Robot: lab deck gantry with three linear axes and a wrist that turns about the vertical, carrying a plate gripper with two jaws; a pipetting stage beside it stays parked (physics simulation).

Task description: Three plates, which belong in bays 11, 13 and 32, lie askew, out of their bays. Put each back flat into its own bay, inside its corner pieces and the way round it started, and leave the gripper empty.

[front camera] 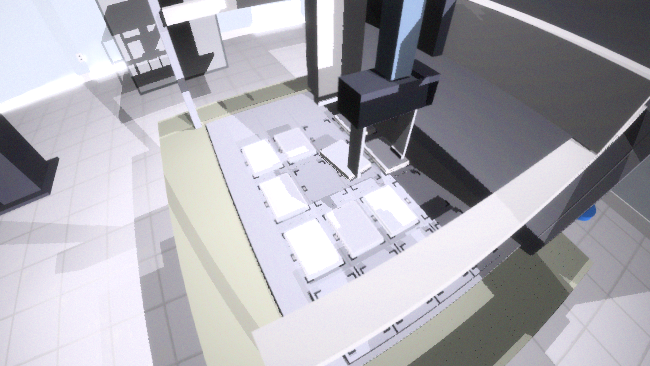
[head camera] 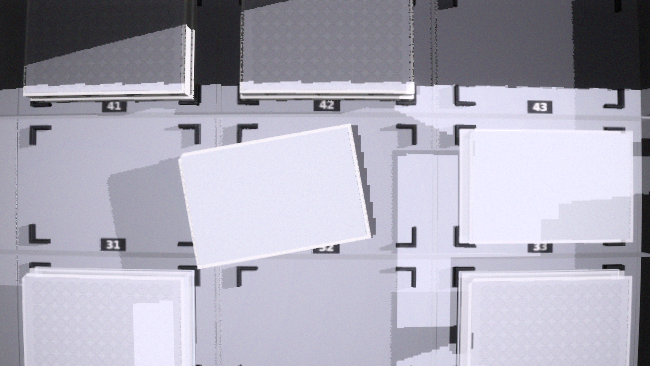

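The plate of bay 32 lies askew, turned across bay 32. Its left end reaches toward bay 31 and its lower left corner crosses the line below. Whether it is tilted is hard to tell. My gripper is open and empty. Its jaws hang over the deck around this part of it; in the front view the near jaw overlaps the askew plate. The jaws do not show in the head view. In the front view the plates in bay 11 and bay 13 look square in their bays.
Plates stand in bay 33, bay 41, bay 42, bay 21 and bay 23. Another plate stands between those of bays 11 and 13. A pale beam crosses the front view.
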